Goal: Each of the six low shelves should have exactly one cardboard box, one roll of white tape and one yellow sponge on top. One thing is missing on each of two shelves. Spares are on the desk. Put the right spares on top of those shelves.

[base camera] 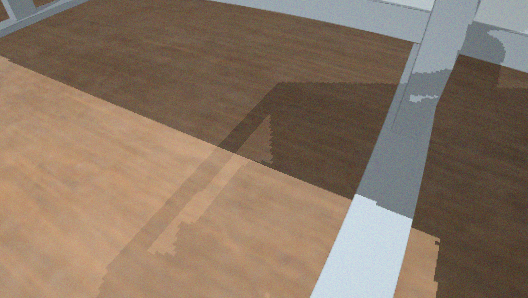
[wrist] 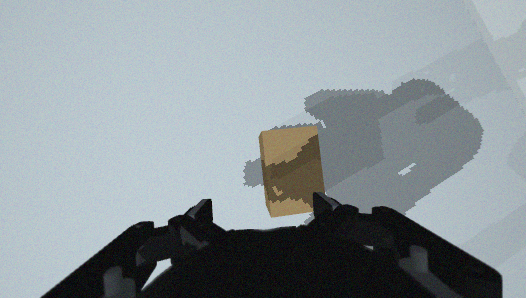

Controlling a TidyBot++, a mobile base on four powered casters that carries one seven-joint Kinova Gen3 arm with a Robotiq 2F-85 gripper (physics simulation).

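A cardboard box [wrist: 292, 170] lies on a pale flat surface [wrist: 125, 100] near the middle of the wrist view, partly in shadow. My gripper [wrist: 263, 206] is open and empty. Its fingers show at the bottom of the wrist view, above the surface. The box is beyond the fingertips and off toward the right one, which overlaps the box's lower right corner in this view. Whether the surface is the desk or a shelf top I cannot tell. No white tape roll or yellow sponge shows in either view.
In the base camera view a thick pale leg [base camera: 385, 170] stands close at the right, and pale rails [base camera: 320, 17] run along the back. Another pale frame part [base camera: 37, 20] shows at the top left. The wooden floor [base camera: 125, 175] has shadows across it.
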